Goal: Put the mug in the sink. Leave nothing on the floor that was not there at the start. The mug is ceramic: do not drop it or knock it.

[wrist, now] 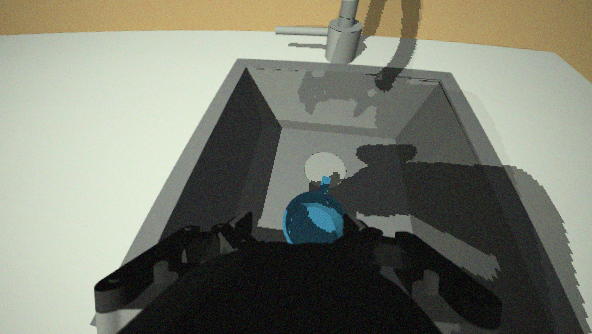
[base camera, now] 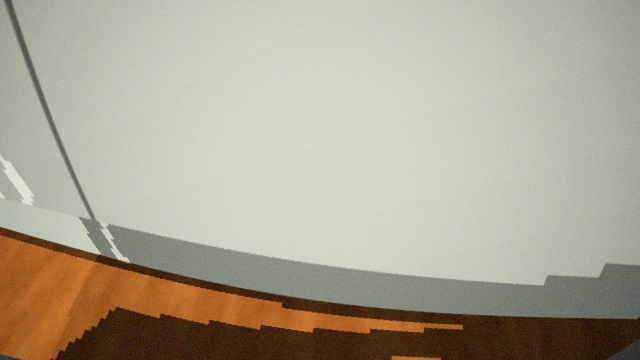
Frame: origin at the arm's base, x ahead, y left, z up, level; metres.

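Where they show: gripper, between the fingertips: [wrist: 297, 223].
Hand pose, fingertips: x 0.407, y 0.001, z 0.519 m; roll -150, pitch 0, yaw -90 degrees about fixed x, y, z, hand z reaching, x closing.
After its pixels a point has its place.
The blue mug [wrist: 313, 220] @(x 0.438, y -0.026, z 0.372 m) is inside the grey sink [wrist: 186, 145] in the wrist view, near the round pale drain, with its handle toward the drain. Its lower part is hidden behind the gripper's dark body. My gripper [wrist: 297, 223] @(x 0.407, y 0.001, z 0.519 m) is open, its two fingers wide apart, with nothing held between them. It appears above the mug, and the mug shows between and beyond the fingertips. Neither the mug, the sink nor the gripper shows in the base camera view.
A grey faucet [wrist: 343, 42] @(x 0.681, y -0.069, z 0.549 m) with a side lever stands behind the sink's far rim. The pale countertop [wrist: 90, 125] @(x 0.537, y 0.313, z 0.514 m) surrounds the sink. In the base camera view, a pale cabinet front [base camera: 350, 140] @(x 0.226, y -0.031, z -0.147 m) rises close ahead above the orange-brown wood floor [base camera: 40, 270] @(x 0.280, y 0.286, z -0.396 m).
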